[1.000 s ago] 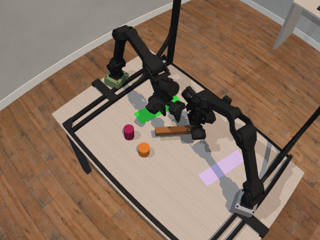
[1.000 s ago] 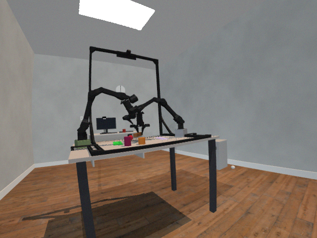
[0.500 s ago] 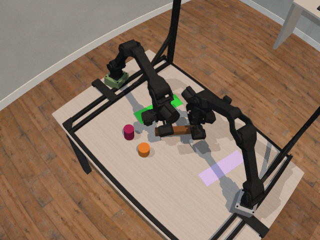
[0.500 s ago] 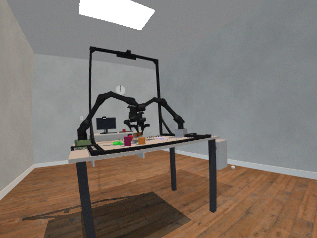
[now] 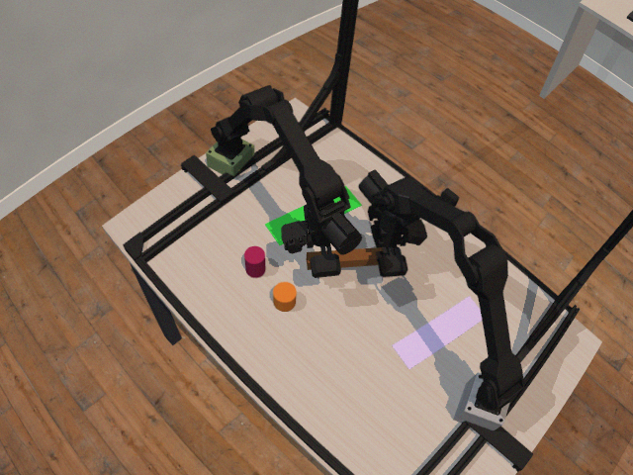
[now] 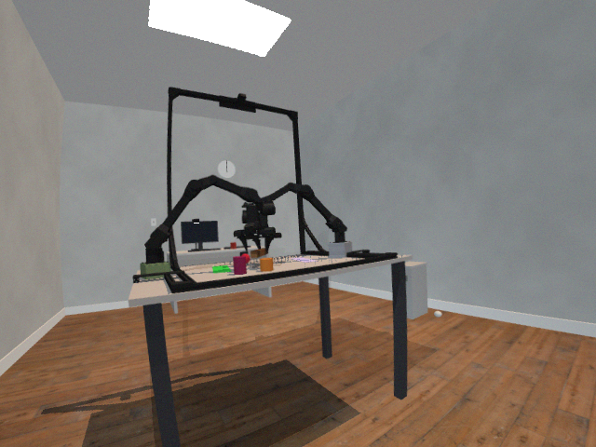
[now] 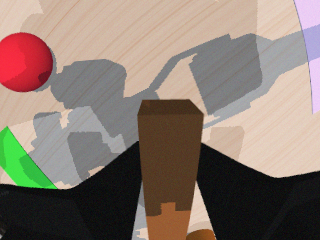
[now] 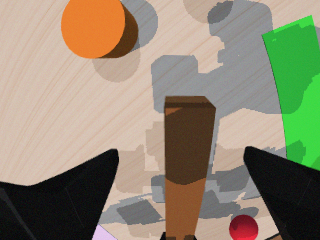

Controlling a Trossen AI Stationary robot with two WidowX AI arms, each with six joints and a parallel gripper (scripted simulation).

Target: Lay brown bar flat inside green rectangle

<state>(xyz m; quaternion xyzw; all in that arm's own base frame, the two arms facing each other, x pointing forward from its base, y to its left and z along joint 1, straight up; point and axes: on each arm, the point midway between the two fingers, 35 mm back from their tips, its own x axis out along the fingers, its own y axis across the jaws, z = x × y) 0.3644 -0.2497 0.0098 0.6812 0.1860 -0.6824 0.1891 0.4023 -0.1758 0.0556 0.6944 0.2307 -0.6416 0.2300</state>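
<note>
The brown bar is 6 cm behind my right hand, 4 cm to the left of it and 5 cm below it. The rest, counted from my right hand: green rectangle (11 cm behind, 14 cm to the right, 11 cm below); then maroon cylinder (11 cm ahead, 11 cm to the right, 8 cm below); then orange cylinder (11 cm ahead, 9 cm below).
Right now my left hand is 6 cm short of the brown bar, 4 cm to the left of it and 3 cm above it. Also, from my left hand: lavender rectangle: 23 cm to the left, 9 cm below; red ball: 12 cm behind, 7 cm to the right, 7 cm below; green rectangle: 23 cm to the right, 9 cm below, 1 cm ahead.
</note>
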